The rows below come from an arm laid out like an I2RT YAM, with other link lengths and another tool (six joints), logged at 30 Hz.
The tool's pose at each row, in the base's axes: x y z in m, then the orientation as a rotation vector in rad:
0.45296 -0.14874 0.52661 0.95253 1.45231 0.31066
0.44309 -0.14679 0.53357 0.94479 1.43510 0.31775
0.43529 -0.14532 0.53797 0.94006 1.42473 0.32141
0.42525 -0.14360 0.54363 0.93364 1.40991 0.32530
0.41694 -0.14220 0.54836 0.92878 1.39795 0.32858
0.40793 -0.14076 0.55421 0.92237 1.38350 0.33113
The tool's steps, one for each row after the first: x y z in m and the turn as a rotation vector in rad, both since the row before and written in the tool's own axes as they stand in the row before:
-0.00499 0.00257 -0.01087 -0.01440 -0.01229 0.00460
-0.00333 0.00135 -0.00833 -0.00842 -0.00766 0.00240
-0.00448 0.00172 -0.01062 -0.01112 -0.01148 0.00288
-0.00385 0.00155 -0.00873 -0.00882 -0.00918 0.00262
-0.00481 0.00225 -0.00945 -0.01034 -0.01171 0.00203

